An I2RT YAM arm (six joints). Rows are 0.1 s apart.
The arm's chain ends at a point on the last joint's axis. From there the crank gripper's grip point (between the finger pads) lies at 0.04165 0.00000 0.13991 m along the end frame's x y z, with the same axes.
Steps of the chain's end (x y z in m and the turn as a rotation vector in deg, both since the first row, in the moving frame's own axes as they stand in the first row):
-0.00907 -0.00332 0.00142 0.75 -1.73 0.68
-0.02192 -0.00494 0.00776 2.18 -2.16 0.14
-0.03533 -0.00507 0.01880 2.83 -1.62 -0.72
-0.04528 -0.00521 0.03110 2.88 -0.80 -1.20
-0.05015 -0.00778 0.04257 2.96 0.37 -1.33
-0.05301 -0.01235 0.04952 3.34 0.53 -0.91
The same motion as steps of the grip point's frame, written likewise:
-0.01330 -0.00469 0.00260 0.75 -1.73 0.68
-0.02722 -0.01020 0.00913 2.18 -2.16 0.14
-0.03935 -0.01250 0.01974 2.83 -1.62 -0.72
-0.04732 -0.01310 0.03147 2.88 -0.80 -1.20
-0.04934 -0.01597 0.04209 2.96 0.37 -1.33
-0.05179 -0.02116 0.04887 3.34 0.53 -0.91

